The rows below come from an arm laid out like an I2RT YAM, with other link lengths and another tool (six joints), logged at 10 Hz.
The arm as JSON. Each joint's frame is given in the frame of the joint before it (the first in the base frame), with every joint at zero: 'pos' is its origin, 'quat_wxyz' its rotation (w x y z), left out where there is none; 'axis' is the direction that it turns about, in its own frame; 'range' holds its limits. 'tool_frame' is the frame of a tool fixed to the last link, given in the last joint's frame.
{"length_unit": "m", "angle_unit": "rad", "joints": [
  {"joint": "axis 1", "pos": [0.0, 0.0, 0.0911], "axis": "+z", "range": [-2.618, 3.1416]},
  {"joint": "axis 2", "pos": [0.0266, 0.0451, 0.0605], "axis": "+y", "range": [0.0, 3.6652]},
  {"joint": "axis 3", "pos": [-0.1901, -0.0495, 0.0], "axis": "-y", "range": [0.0, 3.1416]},
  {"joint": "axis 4", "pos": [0.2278, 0.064, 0.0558], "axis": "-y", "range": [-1.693, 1.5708]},
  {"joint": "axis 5", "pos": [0.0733, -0.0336, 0.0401], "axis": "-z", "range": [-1.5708, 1.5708]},
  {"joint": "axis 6", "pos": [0.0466, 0.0, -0.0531], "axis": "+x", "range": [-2.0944, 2.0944]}
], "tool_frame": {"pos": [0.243, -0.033, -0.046], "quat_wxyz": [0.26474, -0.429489, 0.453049, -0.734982]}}
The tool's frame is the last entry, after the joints.
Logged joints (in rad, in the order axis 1, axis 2, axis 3, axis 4, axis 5, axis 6), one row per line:
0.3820, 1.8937, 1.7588, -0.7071, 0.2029, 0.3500
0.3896, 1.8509, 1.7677, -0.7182, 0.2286, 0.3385
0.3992, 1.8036, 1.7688, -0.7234, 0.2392, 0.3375
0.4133, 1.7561, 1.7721, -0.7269, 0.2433, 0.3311
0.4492, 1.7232, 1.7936, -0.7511, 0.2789, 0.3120
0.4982, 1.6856, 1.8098, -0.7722, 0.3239, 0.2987
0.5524, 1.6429, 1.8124, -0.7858, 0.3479, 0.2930
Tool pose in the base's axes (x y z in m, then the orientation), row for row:
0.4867, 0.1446, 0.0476, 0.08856, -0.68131, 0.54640, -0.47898
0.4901, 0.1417, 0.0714, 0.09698, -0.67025, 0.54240, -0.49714
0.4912, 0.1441, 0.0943, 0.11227, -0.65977, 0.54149, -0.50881
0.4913, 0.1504, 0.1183, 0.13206, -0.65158, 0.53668, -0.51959
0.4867, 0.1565, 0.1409, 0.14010, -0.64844, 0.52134, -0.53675
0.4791, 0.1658, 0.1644, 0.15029, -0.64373, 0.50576, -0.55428
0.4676, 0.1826, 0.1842, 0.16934, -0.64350, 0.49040, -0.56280
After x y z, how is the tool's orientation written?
As a quaternion, w x y z.
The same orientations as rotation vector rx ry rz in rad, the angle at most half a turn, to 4 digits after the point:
-2.0275, 1.6260, -1.4254
-1.9848, 1.6062, -1.4722
-1.9365, 1.5893, -1.4934
-1.8910, 1.5575, -1.5079
-1.8733, 1.5061, -1.5507
-1.8491, 1.4528, -1.5922
-1.8290, 1.3939, -1.5997

